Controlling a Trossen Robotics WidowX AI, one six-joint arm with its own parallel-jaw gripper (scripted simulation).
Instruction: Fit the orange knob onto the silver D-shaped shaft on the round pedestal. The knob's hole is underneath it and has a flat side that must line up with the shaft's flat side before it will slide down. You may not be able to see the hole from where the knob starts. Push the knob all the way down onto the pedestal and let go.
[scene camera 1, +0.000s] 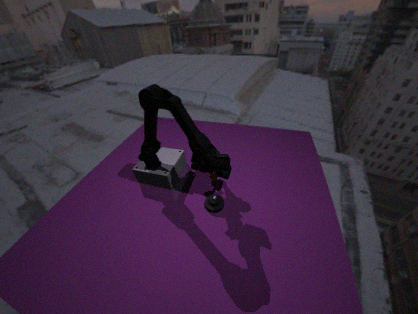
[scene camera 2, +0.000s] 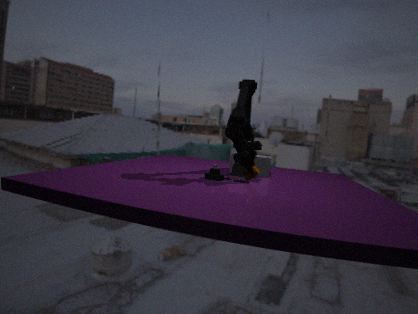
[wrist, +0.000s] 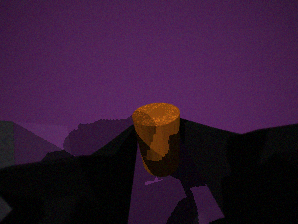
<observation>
My gripper (wrist: 156, 125) carries an orange knob.
</observation>
